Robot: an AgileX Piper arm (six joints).
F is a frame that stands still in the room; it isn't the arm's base.
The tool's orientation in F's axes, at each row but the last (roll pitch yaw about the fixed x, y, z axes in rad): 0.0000 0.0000 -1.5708; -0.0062 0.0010 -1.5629; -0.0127 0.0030 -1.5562; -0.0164 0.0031 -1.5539
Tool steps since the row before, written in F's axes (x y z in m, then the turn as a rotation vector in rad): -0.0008 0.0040 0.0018 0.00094 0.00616 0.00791; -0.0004 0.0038 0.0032 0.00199 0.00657 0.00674; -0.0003 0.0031 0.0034 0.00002 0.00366 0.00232; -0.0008 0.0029 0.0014 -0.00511 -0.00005 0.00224
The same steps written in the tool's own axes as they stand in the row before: -0.0040 -0.0008 0.0018 -0.00616 0.00094 0.00791; -0.0038 -0.0004 0.0032 -0.00656 0.00200 0.00675; -0.0031 -0.0003 0.0034 -0.00367 0.00004 0.00231; -0.0029 -0.0008 0.0014 -0.00004 -0.00515 0.00216
